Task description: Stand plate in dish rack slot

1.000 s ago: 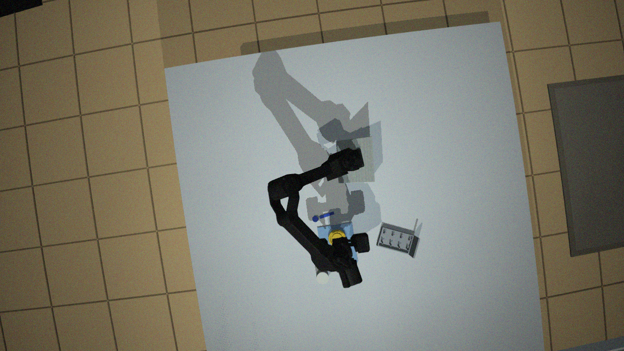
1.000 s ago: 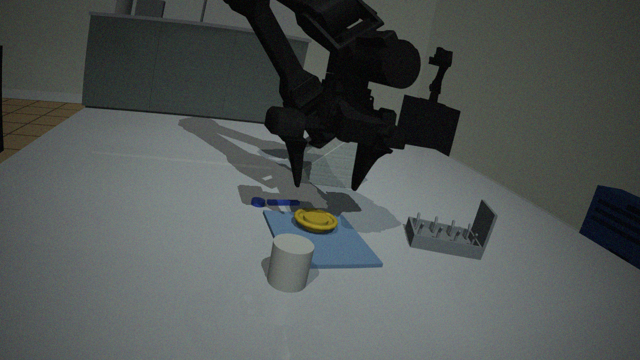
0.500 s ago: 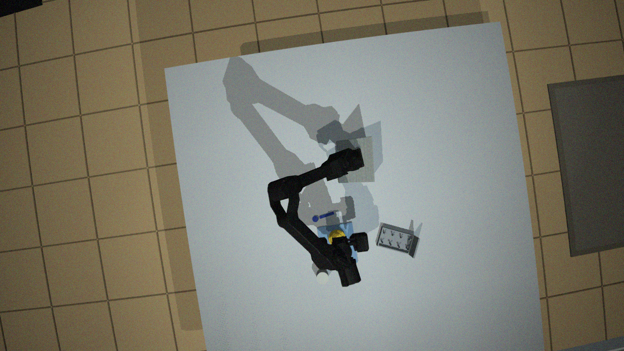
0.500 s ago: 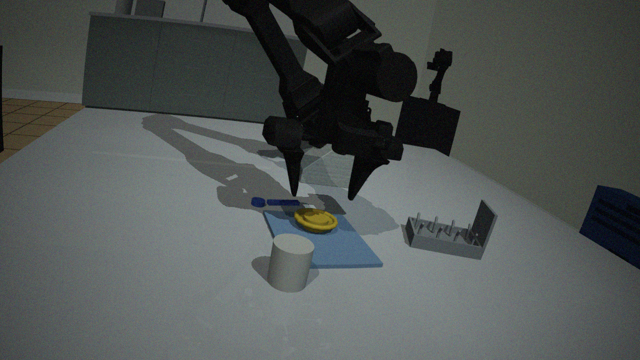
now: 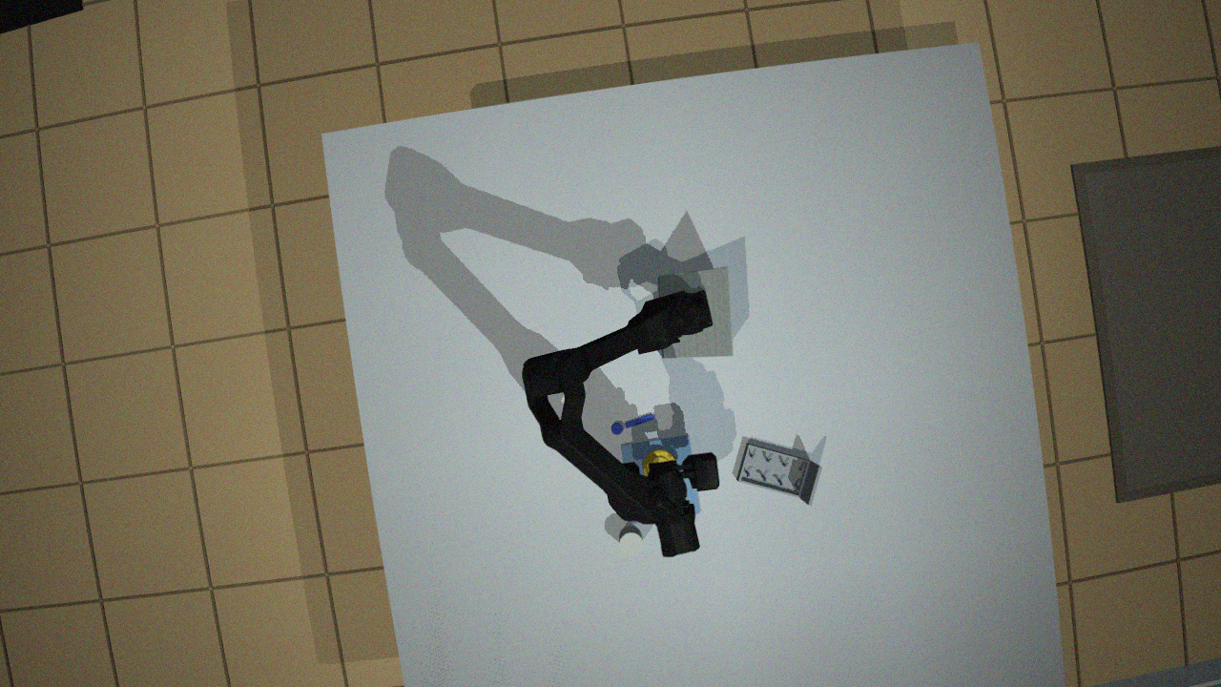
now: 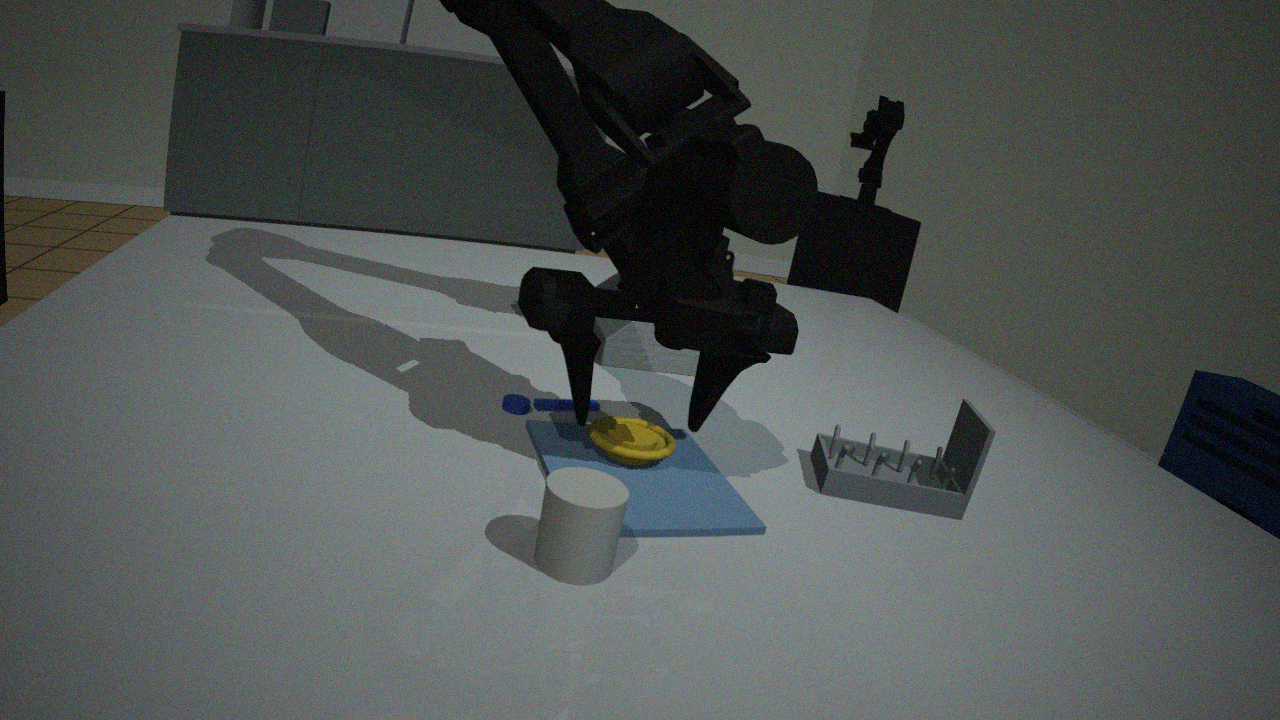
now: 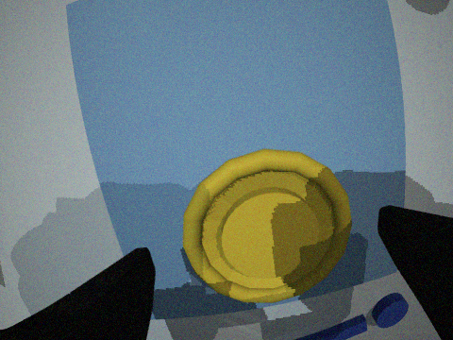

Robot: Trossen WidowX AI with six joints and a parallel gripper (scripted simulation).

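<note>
Right now my gripper tip is 10 mm above the yellow plate. The rest, counted from my gripper tip: beige cylinder: 120 mm ahead, 80 mm to the right; blue spoon: 90 mm behind, 40 mm to the right, 20 mm below; light blue mat: 20 mm ahead, 30 mm below.
</note>
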